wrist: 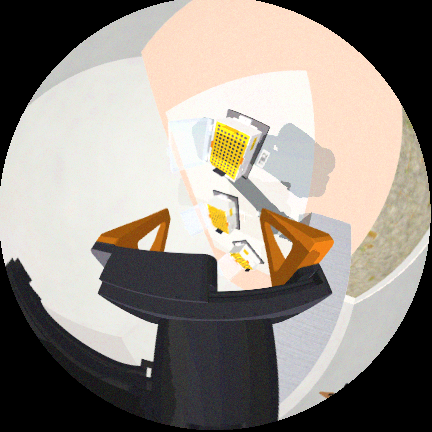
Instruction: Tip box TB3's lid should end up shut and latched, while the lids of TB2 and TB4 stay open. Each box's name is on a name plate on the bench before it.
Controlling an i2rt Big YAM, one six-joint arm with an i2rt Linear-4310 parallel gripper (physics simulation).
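Places are measured from the arm's base along level axes (x right, y down, z ahead), in millimetres.
Pixels of known places: gripper, between the fingertips: (214, 213).
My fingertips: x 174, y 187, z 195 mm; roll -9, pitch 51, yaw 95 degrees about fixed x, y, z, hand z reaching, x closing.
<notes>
Ahead of a thing's pixels: the offset from my fingertips to its top centre. "pt": to the spot under its first point. Level surfaces: height alone.
Three tip boxes with yellow perforated racks stand in a row: a large-looking one @[dz +99, dx -10, dy +141 mm] (229, 150) at the upper middle, a second @[dz +134, dx -265, dy +141 mm] (219, 217) below it, and a third @[dz +7, dx -472, dy +141 mm] (241, 260) farthest down. A clear lid @[pt dz +166, dx +11, dy +121 mm] (190, 142) stands open at the left side of the first box. A fainter clear lid @[pt dz +207, dx -275, dy +111 mm] (194, 219) is open left of the second. The third box's rack is uncovered; its lid is too faint to tell. A name plate @[pt dz +34, dx -28, dy +214 mm] (262, 158) lies right of the first box, its text unreadable. My gripper (214, 213) is open and empty, its fingers apart on either side of the second box in view.
Dark grey holders @[pt dz +45, dx +47, dy +208 mm] (260, 126) surround the backs of the boxes. The boxes stand on a white bench surface @[dy +216 mm] (280, 95), with a peach area (350, 125) around it. A grey metallic surface (325, 280) lies at the lower right. Arm shadows fall right of the first box.
</notes>
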